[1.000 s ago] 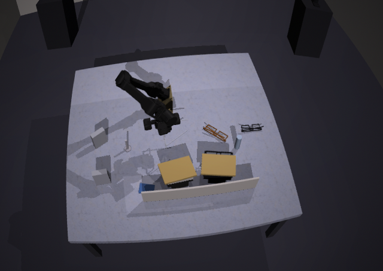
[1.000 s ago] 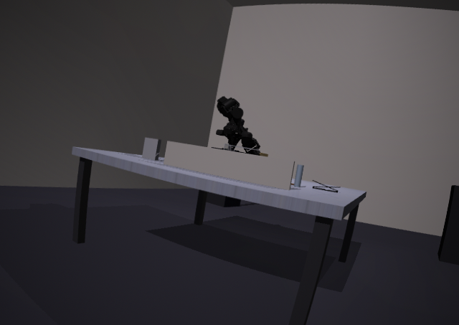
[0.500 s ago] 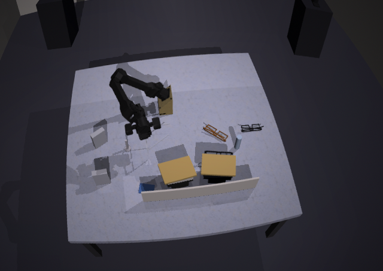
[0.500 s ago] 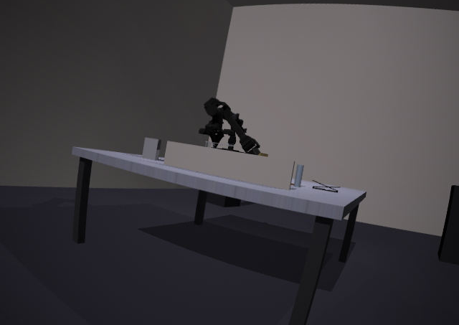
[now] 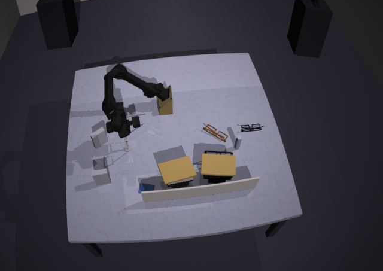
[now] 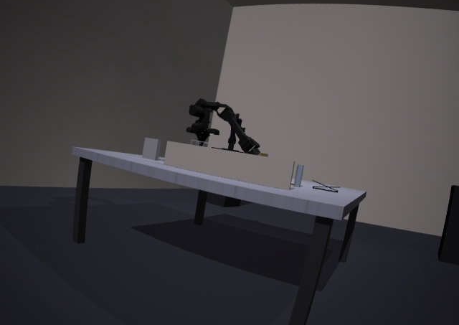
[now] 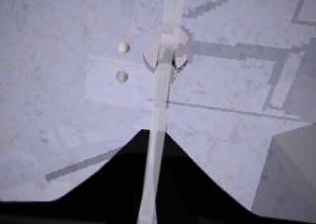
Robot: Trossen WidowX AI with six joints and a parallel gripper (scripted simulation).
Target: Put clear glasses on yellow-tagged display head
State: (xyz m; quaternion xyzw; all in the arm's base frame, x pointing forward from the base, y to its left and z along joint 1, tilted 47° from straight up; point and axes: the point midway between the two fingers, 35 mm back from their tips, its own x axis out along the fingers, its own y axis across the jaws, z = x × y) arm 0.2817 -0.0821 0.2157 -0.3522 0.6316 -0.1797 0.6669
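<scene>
Right now my gripper tip is 2 cm short of the small peg and 9 cm above it. Also, from my gripper tip: blue tag (27 cm ahead, 12 cm to the left, 11 cm below); long white panel (31 cm ahead, 40 cm to the left, 6 cm below).
</scene>
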